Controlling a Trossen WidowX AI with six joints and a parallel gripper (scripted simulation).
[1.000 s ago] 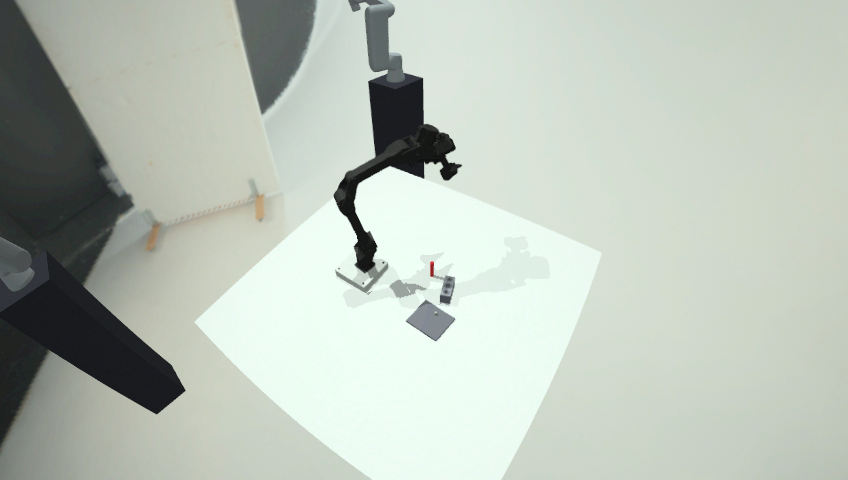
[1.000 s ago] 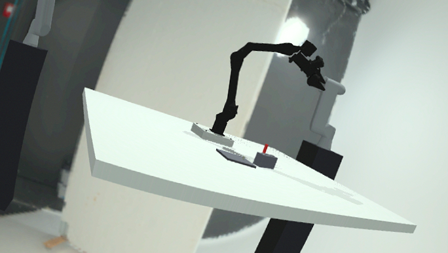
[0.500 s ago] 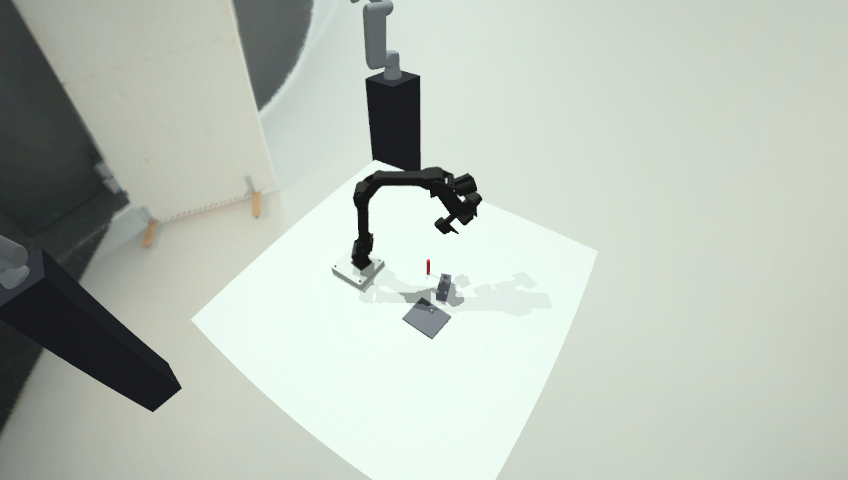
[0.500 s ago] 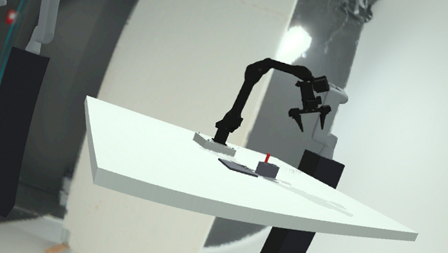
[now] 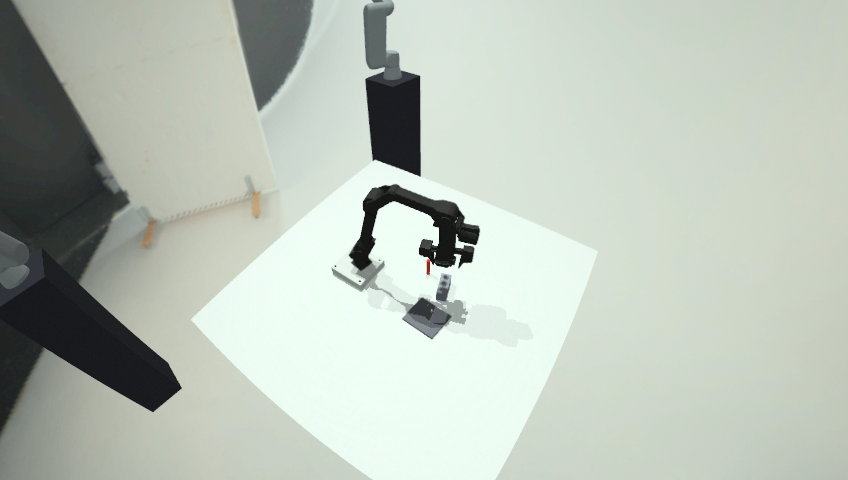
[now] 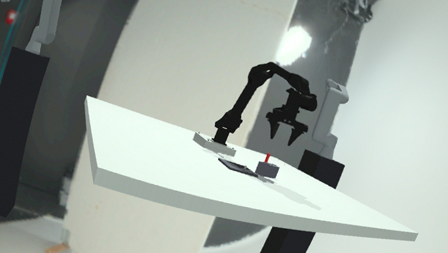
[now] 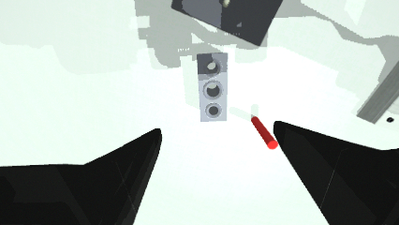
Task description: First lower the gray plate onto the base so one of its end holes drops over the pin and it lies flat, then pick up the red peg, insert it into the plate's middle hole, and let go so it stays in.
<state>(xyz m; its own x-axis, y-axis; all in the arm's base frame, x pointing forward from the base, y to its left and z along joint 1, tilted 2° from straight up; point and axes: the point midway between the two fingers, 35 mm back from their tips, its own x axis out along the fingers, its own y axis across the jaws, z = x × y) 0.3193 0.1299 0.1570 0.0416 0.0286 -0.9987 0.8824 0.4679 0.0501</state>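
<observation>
Now: gripper tip 1 cm to the left of the gray plate and 11 cm above it. Round my gripper tip: dark square base (3 cm ahead, 13 cm to the right, 14 cm below); then red peg (10 cm behind, 2 cm to the left, 11 cm below).
</observation>
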